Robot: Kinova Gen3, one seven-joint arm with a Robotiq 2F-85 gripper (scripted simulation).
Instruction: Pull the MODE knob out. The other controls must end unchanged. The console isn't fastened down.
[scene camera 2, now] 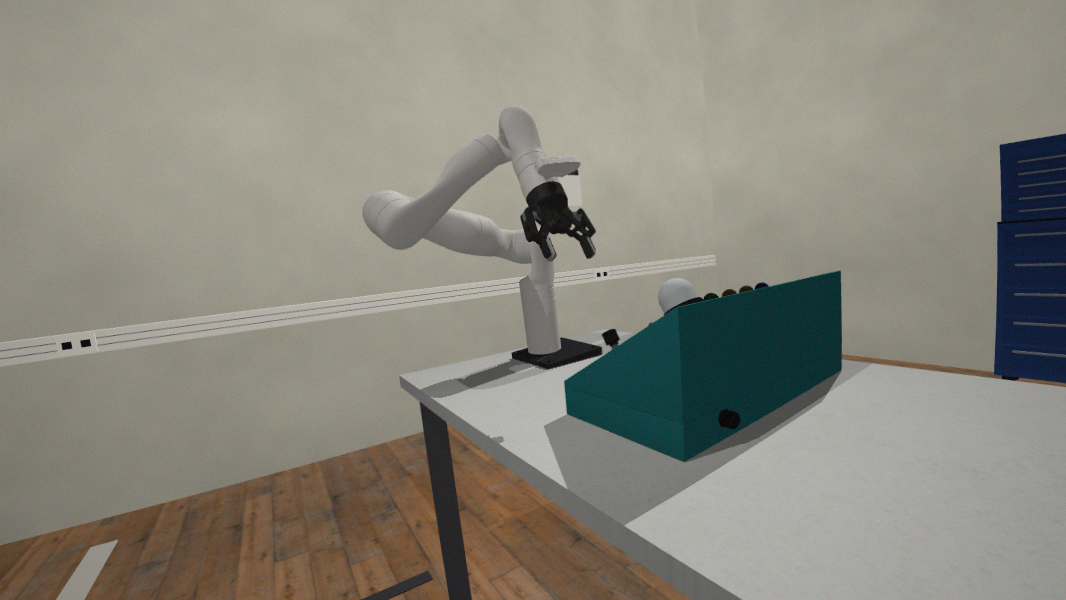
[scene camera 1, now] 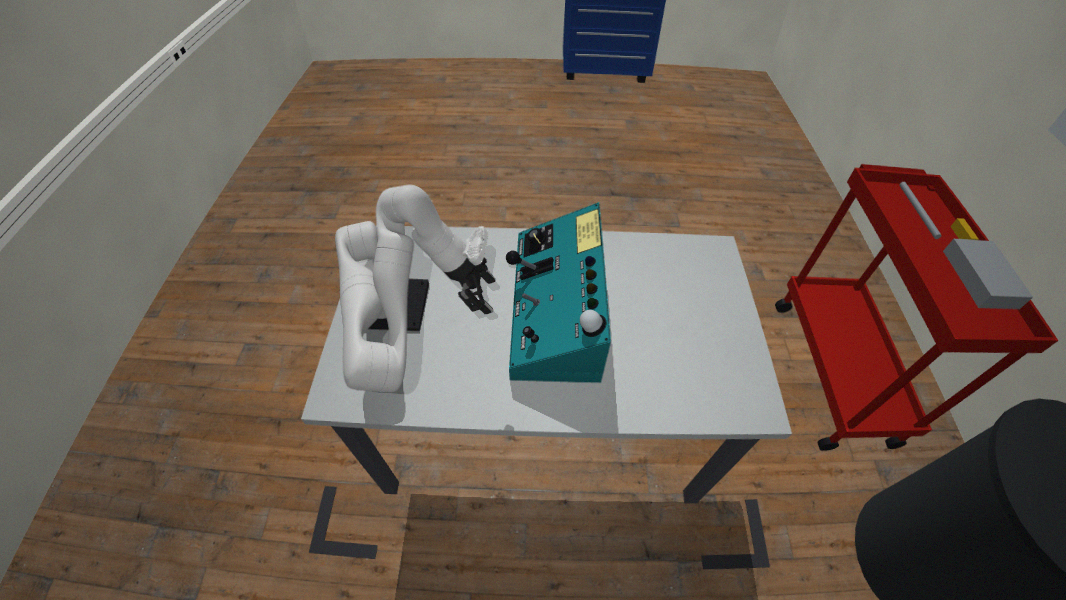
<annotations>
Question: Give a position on a teal console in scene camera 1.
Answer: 565, 302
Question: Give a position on a teal console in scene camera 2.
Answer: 670, 387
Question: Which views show my gripper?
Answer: Scene camera 2 and scene camera 1: all of them.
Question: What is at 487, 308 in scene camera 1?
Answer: My gripper.
</annotations>
